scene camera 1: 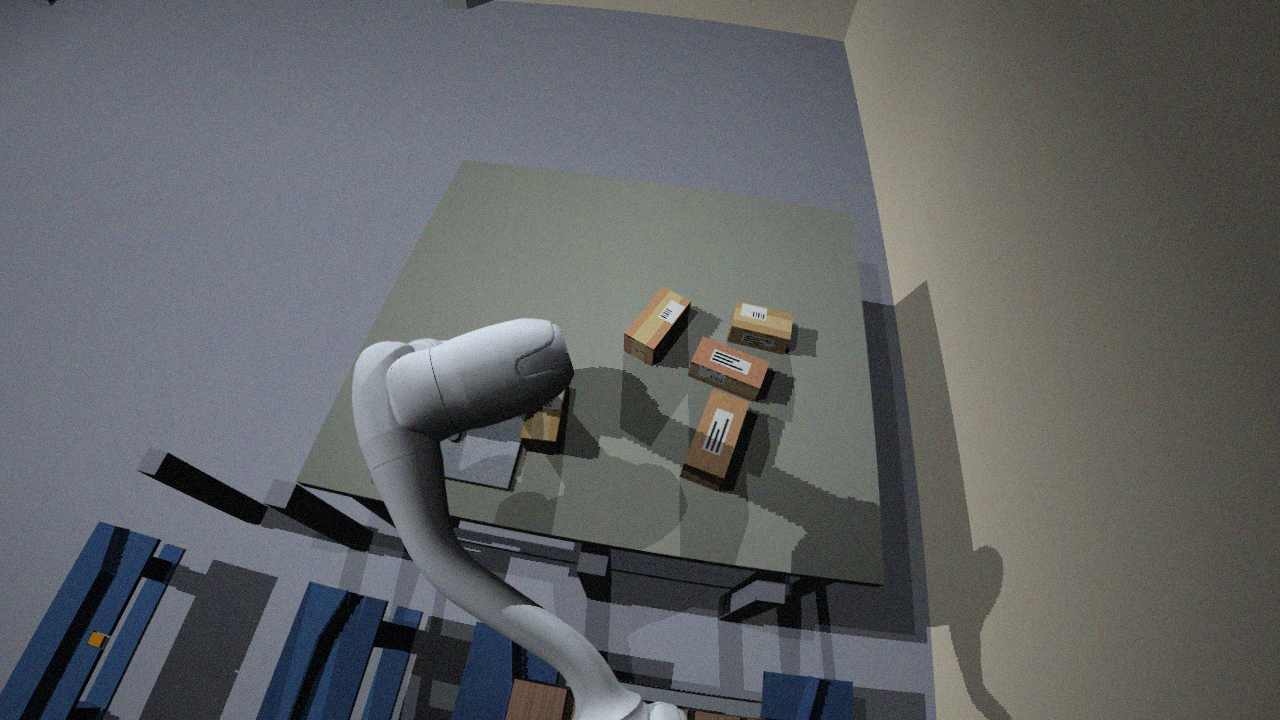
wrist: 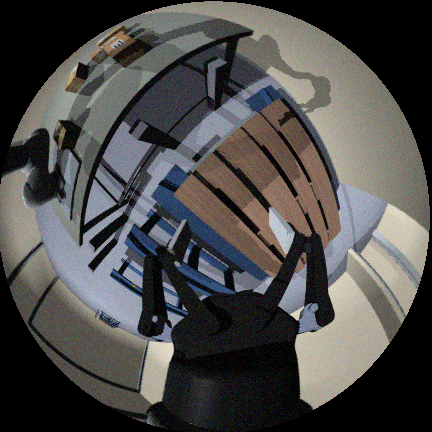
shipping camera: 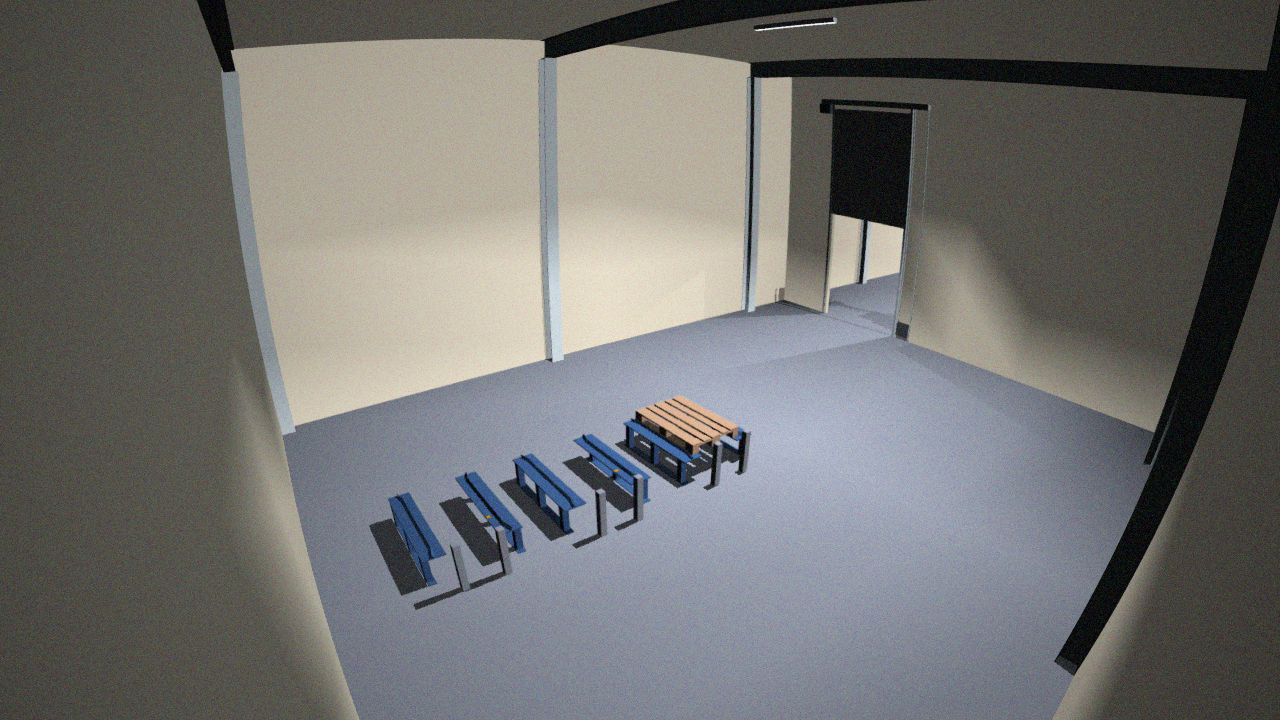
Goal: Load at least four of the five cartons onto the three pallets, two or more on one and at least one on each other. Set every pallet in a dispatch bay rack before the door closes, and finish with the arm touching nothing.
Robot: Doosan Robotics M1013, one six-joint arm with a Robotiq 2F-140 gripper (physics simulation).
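Frame: origin at the arm's base, x up, y back, z right, level; metres.
Seen in the pictures: gripper, fingertip midpoint: (wrist: 228, 221); arm's base, link origin: (wrist: 57, 182).
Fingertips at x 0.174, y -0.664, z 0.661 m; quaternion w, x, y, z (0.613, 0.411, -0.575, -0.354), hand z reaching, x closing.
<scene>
Offsets run from my fingertips to a thing's top centre. "pt": to the spot under its first point. Level surfaces: height alone.
Five cartons lie on the table @(dx -0.198 m) (scene camera 1: 537, 232): a yellow-tan one @(dx -0.105, dy +0.178, dz -1.126 m) (scene camera 1: 644, 326), another @(dx -0.115, dy -0.128, dz -1.238 m) (scene camera 1: 776, 320) to its right, a reddish one @(pt dx -0.116, dy +0.015, dz -1.042 m) (scene camera 1: 702, 356) and a brown one @(dx -0.095, dy -0.088, dz -0.817 m) (scene camera 1: 729, 411) nearer the front edge, and one @(dx -0.105, dy +0.371, dz -0.730 m) (scene camera 1: 541, 434) beside the base plate, partly behind the arm. A slatted wooden pallet (shipping camera: 689, 422) (wrist: 250, 160) lies on the blue rack rails at the right end of the row and bears no carton. The other two pallets do not show. My gripper (wrist: 228, 221) is open and empty, over the pallet in the wrist view. It is hidden in scene camera 1.
Blue rack rails (shipping camera: 416, 528) (shipping camera: 487, 510) (shipping camera: 547, 483) (shipping camera: 613, 461) stand in a row, with grey posts (shipping camera: 460, 568) (shipping camera: 601, 513) at their ends. The dark door (shipping camera: 868, 170) is partly lowered. The arm (scene camera 1: 483, 376) reaches over the table's front edge. A wall (scene camera 1: 1074, 358) stands at the right.
</scene>
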